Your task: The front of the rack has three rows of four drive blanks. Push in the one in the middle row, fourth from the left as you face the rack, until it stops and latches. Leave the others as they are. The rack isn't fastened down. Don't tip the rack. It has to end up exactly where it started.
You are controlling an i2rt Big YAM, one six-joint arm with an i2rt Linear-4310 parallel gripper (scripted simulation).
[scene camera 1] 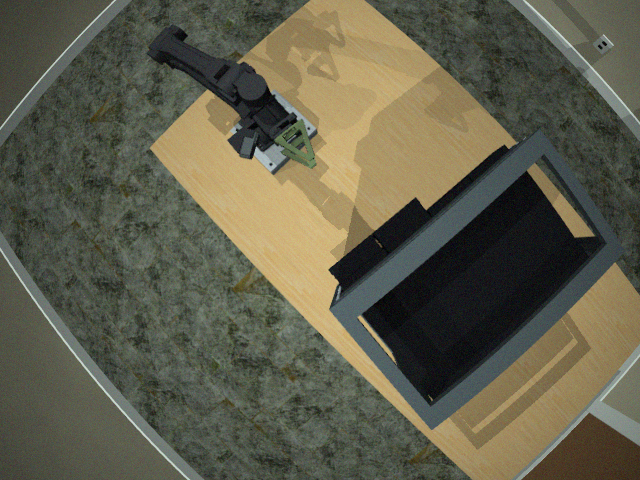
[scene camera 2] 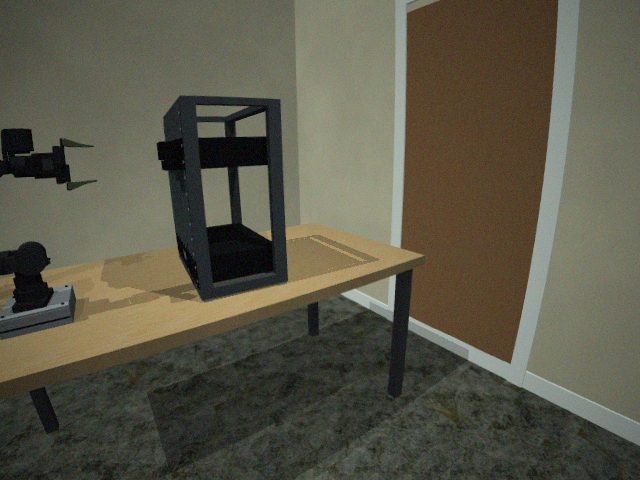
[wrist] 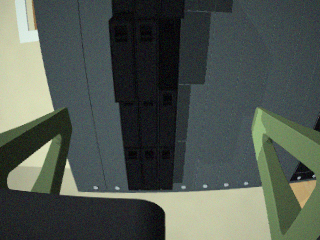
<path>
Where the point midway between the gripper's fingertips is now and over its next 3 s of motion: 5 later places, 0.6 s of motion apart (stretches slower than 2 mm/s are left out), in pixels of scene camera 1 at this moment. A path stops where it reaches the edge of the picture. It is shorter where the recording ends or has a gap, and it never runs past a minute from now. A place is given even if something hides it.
My gripper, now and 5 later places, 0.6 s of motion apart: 313,163; 330,184; 336,190; 327,220; 346,248; 346,249
</path>
